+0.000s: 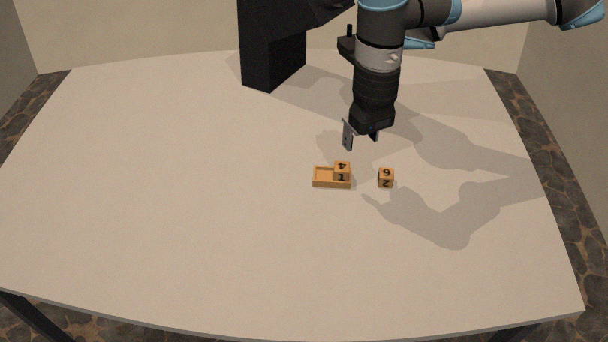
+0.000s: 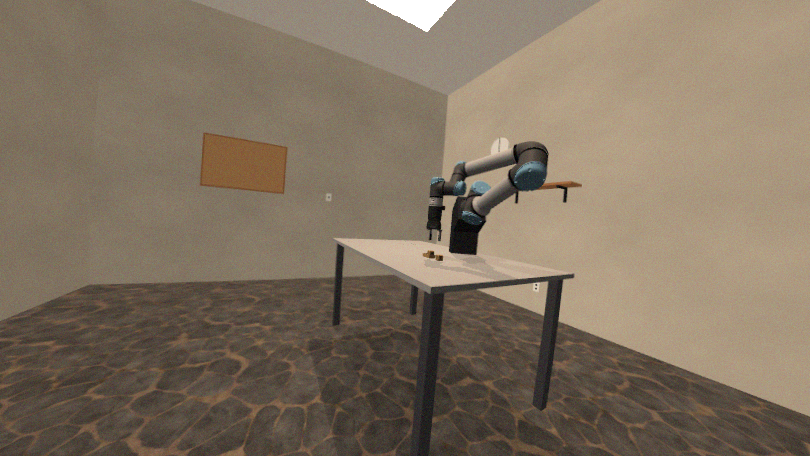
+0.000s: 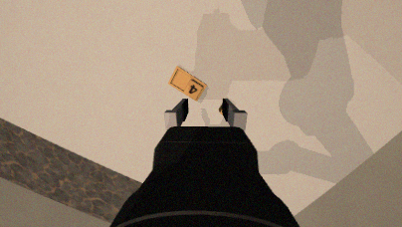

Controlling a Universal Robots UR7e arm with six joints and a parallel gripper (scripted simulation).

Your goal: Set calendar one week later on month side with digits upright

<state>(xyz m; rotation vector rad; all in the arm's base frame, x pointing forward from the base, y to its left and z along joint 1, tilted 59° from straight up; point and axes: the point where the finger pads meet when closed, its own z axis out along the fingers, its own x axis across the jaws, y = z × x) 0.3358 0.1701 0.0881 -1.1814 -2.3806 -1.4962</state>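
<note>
The cube lies 100 mm below my hand, 60 mm to the left of it and 20 mm behind it. Also, from my hand: orange tray 110 mm below, 50 mm to the right, 10 mm ahead.
</note>
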